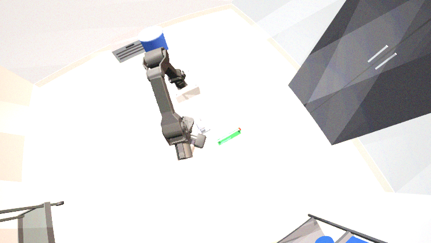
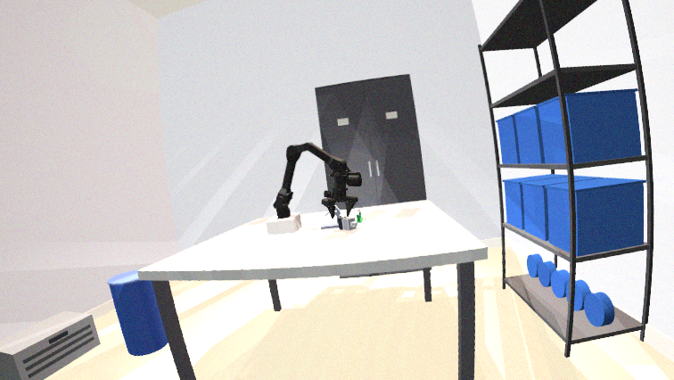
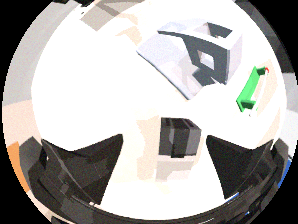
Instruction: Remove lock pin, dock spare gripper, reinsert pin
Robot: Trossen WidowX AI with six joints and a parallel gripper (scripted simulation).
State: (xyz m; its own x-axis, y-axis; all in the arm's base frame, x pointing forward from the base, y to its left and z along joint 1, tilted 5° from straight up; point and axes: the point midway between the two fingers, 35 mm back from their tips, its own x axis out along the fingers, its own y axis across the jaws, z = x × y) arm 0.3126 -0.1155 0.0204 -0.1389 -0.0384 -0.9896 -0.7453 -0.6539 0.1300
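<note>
The spare gripper lies 40 mm ahead of my gripper tip, 20 mm to the right of it and 30 mm below it. Round my gripper tip: mount: 40 mm behind, 90 mm to the left, 10 mm below; translucent green bar: 90 mm ahead, 190 mm to the left, 30 mm below.
</note>
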